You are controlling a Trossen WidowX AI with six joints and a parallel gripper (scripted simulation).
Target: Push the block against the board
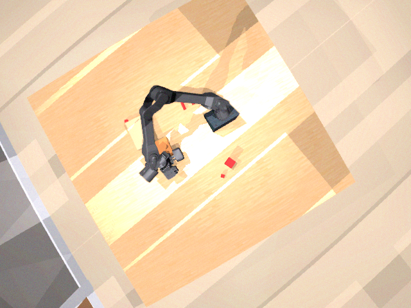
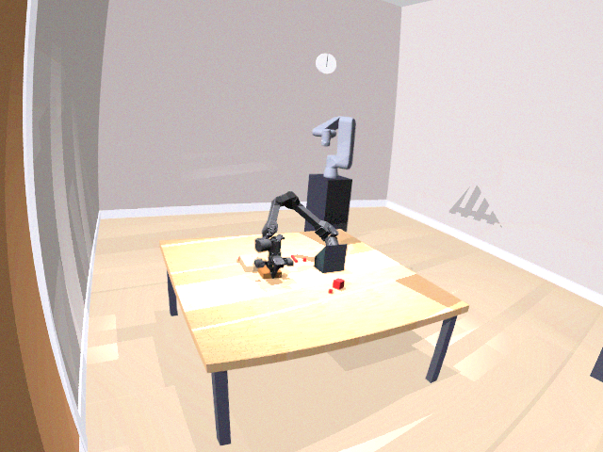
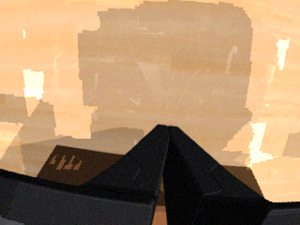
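Right now the square block is 20 mm behind my gripper tip, 60 mm to the right of it and 10 mm above it. From my gripper tip the other things lie so: red stick (250 mm behind, 190 mm to the right); board (10 mm ahead, 200 mm to the right, 10 mm above); red cube (240 mm behind, 210 mm to the left, 10 mm above).
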